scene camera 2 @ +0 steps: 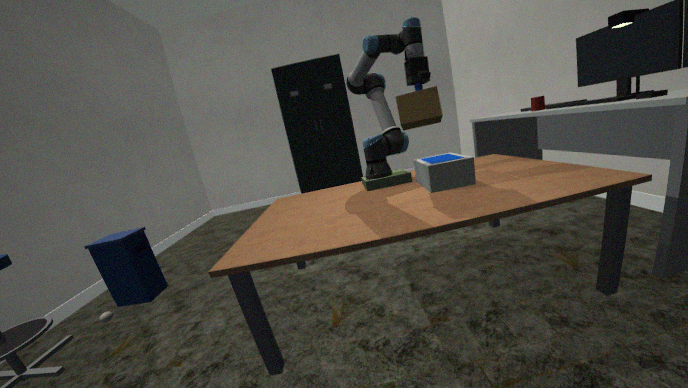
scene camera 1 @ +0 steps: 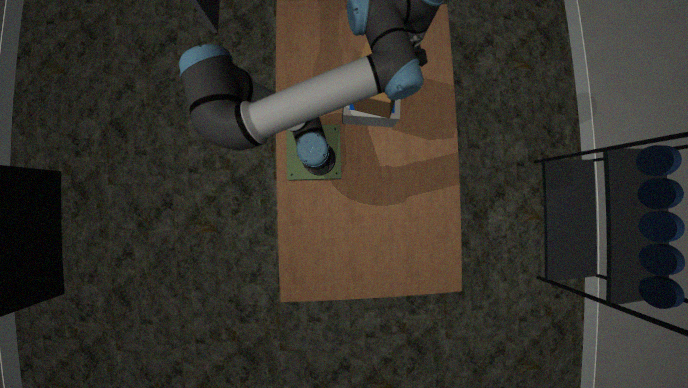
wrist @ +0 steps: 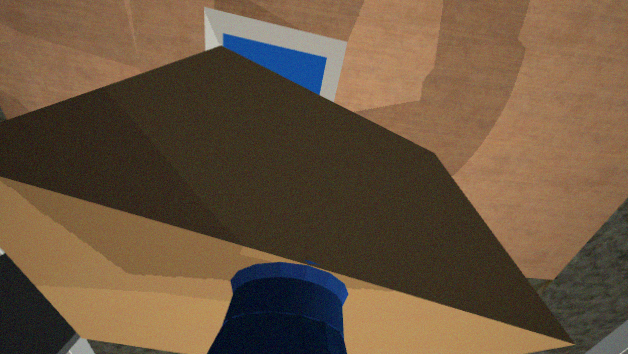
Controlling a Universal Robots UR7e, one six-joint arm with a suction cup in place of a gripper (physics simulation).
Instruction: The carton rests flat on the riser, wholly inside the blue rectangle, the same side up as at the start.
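Frame: origin at the arm's base, x right, y up, z back, level; centimetres.
Seen in the pictures: hand, its tool point: [scene camera 2: 419,94] [wrist: 294,266]; arm's base, origin of its link: [scene camera 2: 379,176].
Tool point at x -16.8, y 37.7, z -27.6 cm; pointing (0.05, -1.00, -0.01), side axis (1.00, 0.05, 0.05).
Pixels of each thing's top centre, then the offset from my tool point to it. Level surfaces: height alone.
- brown carton, centre of its top: [scene camera 1: 383,69] [scene camera 2: 416,91] dx -0.3, dy +1.7, dz +3.2 cm
- grey riser, centre of its top: [wrist: 269,115] [scene camera 1: 372,94] [scene camera 2: 440,158] dx -6.2, dy -30.4, dz -0.3 cm
- blue rectangle, centre of its top: [wrist: 269,115] [scene camera 1: 372,94] [scene camera 2: 440,158] dx -6.2, dy -30.4, dz -0.3 cm
- wooden table, height of its surface: dy -42.4 cm
The brown carton [scene camera 1: 372,106] [scene camera 2: 420,107] [wrist: 275,160] hangs in the air from my suction cup [scene camera 2: 418,87] [wrist: 289,280], which is on its top face. It looks close to level in scene camera 2, well above the riser. The grey riser [scene camera 1: 371,121] [scene camera 2: 447,175] [wrist: 336,65] stands on the table, with the blue rectangle [scene camera 1: 352,106] [scene camera 2: 442,159] [wrist: 295,65] on its top. In the wrist view the carton looks turned relative to the riser and hides most of the blue rectangle. The arm hides the cup and part of the carton in scene camera 1.
The arm stands on a green base plate [scene camera 1: 295,170] [scene camera 2: 387,181] beside the riser on the wooden table [scene camera 1: 370,245] [scene camera 2: 300,230]. A desk [scene camera 2: 590,132] with a monitor and a red mug [scene camera 2: 537,103] stands behind at the right in scene camera 2. A blue bin [scene camera 2: 129,270] stands on the floor.
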